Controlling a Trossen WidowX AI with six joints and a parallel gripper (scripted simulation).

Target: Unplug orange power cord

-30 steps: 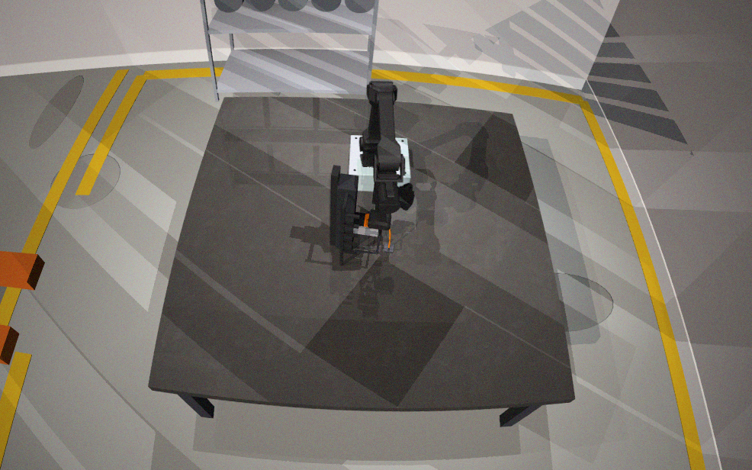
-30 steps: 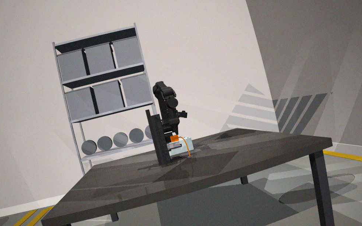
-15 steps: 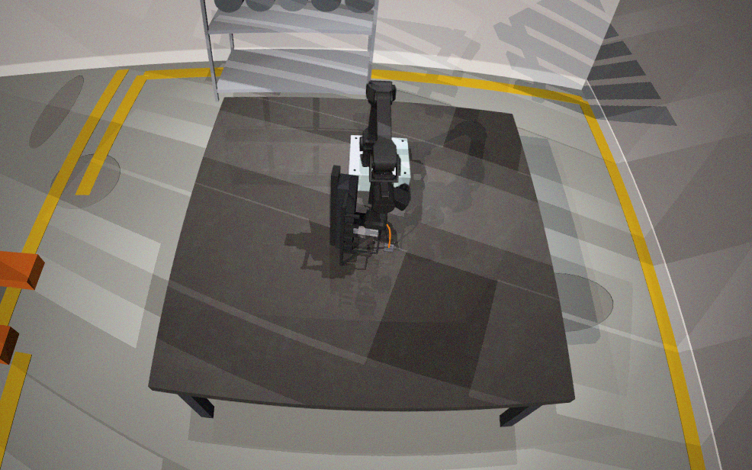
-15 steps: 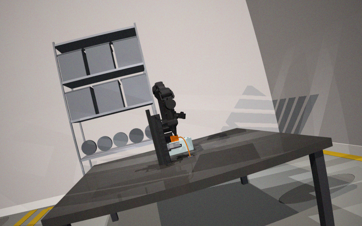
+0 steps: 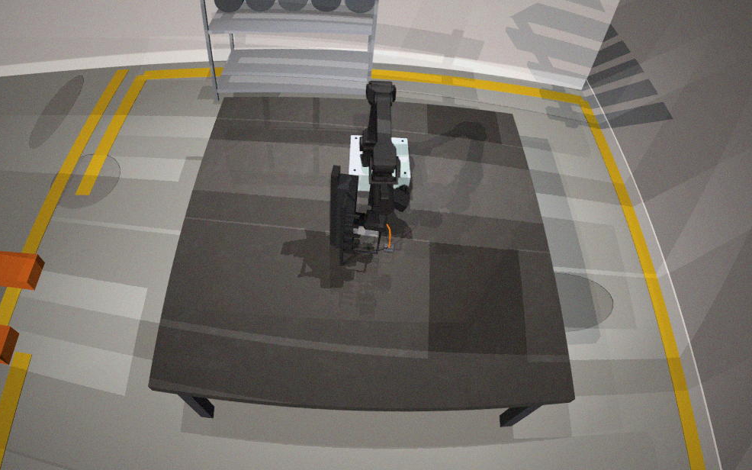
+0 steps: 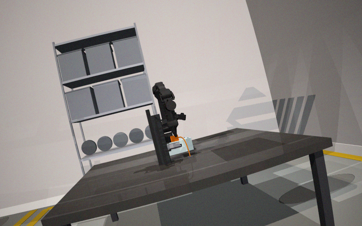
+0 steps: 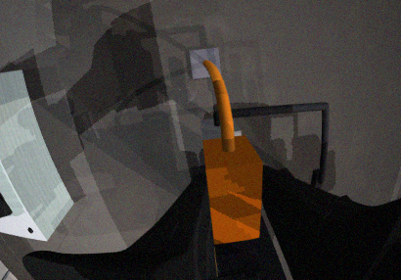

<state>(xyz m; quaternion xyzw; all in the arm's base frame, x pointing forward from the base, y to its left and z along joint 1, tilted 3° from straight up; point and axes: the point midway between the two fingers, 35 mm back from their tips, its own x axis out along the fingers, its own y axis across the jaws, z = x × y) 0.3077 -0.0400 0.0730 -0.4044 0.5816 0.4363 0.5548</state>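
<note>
Right now the orange plug is 3 cm to the right of my gripper tip and 1 cm behind it.
</note>
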